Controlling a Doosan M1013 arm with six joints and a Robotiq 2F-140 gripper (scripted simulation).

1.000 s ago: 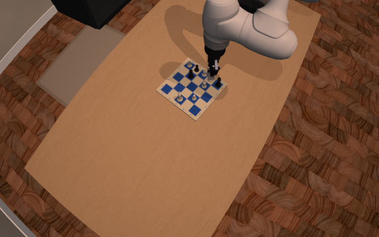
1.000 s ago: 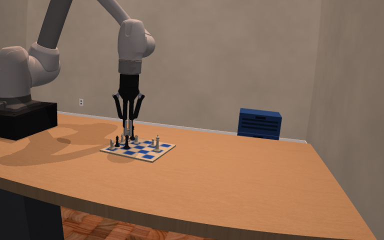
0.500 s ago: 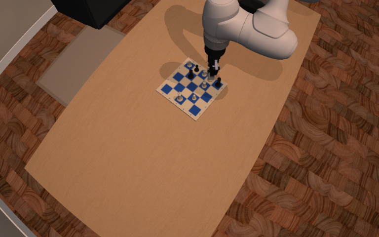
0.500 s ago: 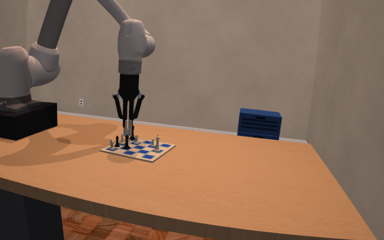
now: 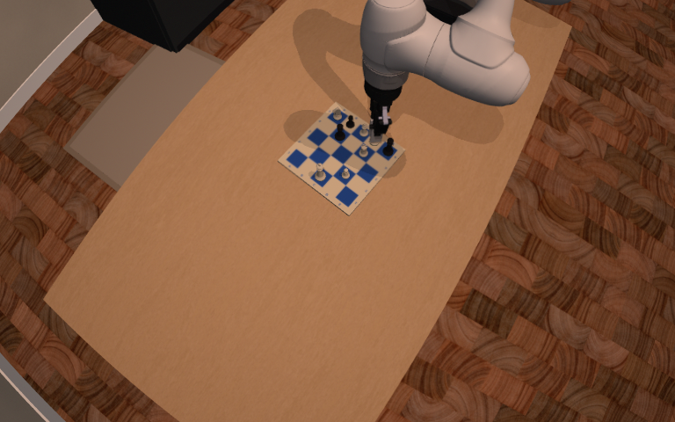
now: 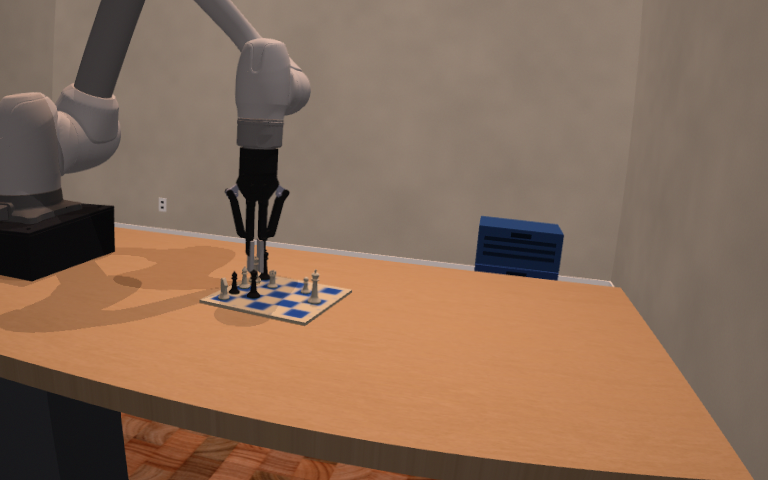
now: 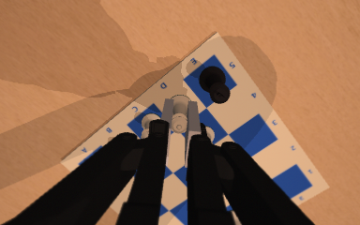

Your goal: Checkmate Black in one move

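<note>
The chessboard is 7 cm ahead of my hand, 5 cm to the right of it and 6 cm below it. The rest, counted from my hand: white king: 15 cm ahead, 6 cm to the right, 3 cm below; white pawn: 11 cm ahead, 1 cm to the right, 4 cm below.
</note>
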